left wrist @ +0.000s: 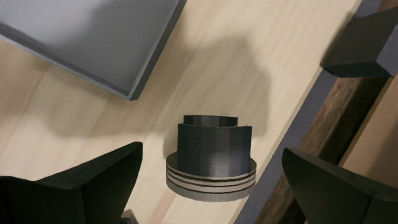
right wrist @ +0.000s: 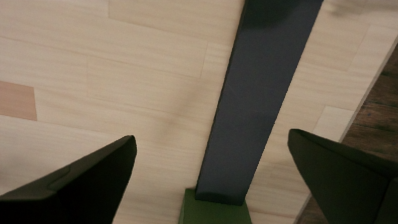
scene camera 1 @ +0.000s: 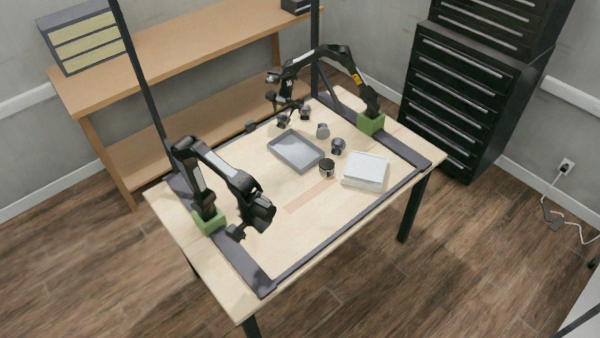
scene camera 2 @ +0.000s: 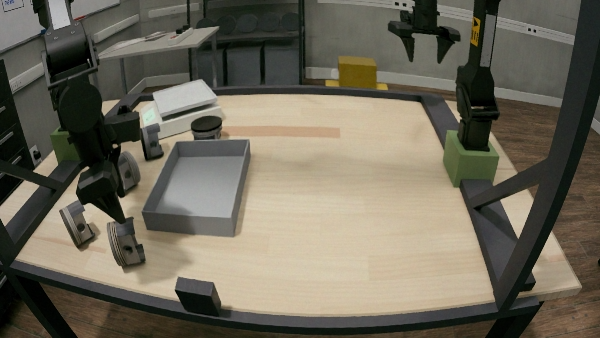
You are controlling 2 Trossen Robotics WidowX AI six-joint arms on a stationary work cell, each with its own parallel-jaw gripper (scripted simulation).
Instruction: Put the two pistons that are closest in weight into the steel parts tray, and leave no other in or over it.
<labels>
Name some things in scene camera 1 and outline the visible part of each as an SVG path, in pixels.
My right gripper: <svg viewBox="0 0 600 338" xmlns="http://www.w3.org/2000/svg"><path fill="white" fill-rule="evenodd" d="M225 235L236 243L240 243L242 240L246 241L248 234L244 230L247 227L252 226L259 234L263 234L274 221L266 223L250 212L241 211L237 206L236 210L240 213L238 217L241 218L242 222L238 226L231 223L225 229Z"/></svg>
A steel parts tray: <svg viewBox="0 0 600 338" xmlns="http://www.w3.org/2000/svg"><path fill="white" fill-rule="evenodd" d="M289 128L267 142L267 149L299 175L302 175L319 163L321 159L325 158L326 152L293 128Z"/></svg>
</labels>
